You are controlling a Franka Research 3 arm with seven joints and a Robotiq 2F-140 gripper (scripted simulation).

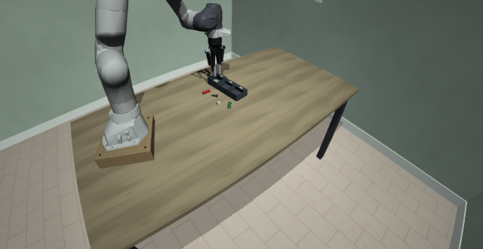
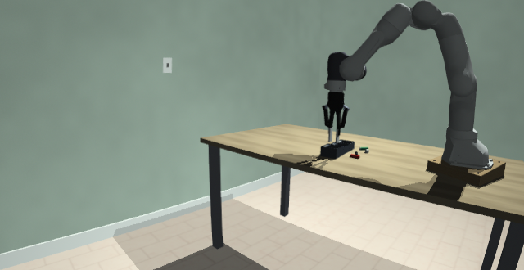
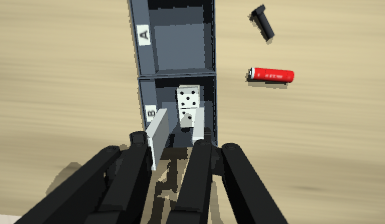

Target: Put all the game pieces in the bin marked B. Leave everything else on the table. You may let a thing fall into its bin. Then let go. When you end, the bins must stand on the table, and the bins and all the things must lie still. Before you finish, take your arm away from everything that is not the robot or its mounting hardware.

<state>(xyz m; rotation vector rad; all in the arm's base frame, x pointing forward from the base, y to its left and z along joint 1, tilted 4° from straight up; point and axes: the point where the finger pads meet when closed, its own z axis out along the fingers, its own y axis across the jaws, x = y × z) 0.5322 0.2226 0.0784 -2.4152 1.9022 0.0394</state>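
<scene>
The white die lies 8 cm behind my hand, 19 cm to the right of it and 9 cm below it. From my hand the other things lie so: red cylinder (9 cm behind, 5 cm to the right, 9 cm below); white domino (8 cm below); dark bin (3 cm ahead, 8 cm to the right, 8 cm below).
</scene>
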